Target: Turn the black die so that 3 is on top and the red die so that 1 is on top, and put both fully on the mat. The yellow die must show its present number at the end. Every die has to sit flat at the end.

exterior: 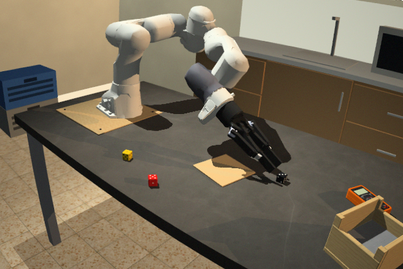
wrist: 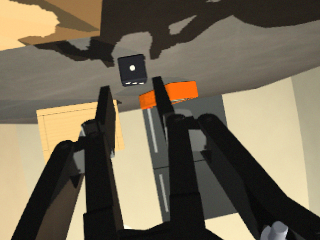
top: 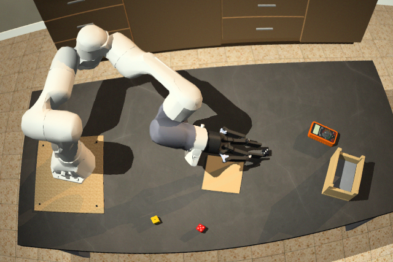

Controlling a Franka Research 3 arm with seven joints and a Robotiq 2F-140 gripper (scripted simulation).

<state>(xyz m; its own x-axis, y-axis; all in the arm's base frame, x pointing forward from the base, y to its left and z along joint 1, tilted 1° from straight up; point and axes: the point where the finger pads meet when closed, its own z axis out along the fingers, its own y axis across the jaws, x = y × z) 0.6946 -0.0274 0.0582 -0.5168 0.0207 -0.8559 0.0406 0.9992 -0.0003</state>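
Now: the black die 50 mm ahead of my hand and 40 mm below it. From my hand the other things lie so: tan mat: 120 mm behind, 60 mm to the right, 50 mm below; then orange multimeter: 320 mm ahead, 40 mm to the left, 40 mm below; then red die: 270 mm to the right, 220 mm behind, 40 mm below.
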